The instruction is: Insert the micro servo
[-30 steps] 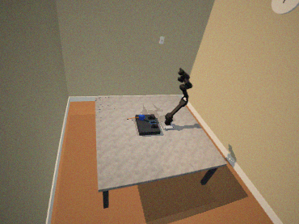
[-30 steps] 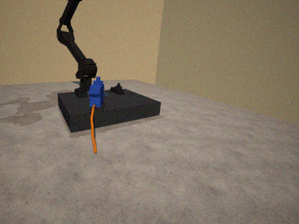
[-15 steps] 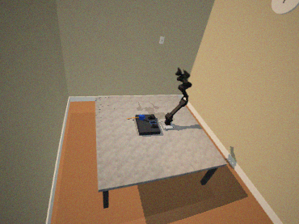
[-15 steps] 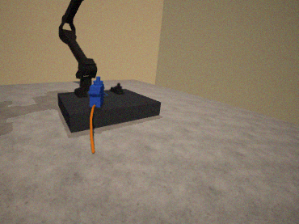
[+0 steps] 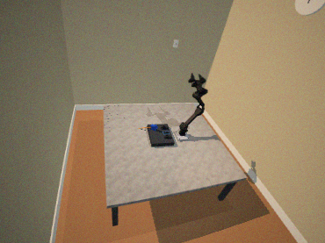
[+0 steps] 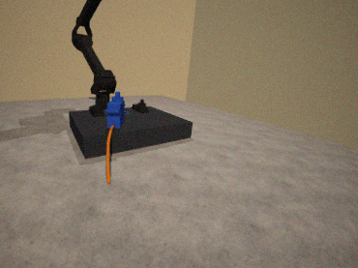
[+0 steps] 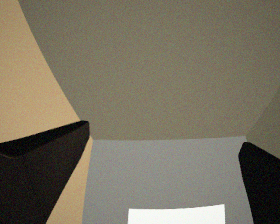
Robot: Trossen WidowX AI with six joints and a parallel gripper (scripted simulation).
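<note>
The dark robot deck lies 66 cm below my gripper tip, 36 cm ahead of it and 13 cm to the left of it.
</note>
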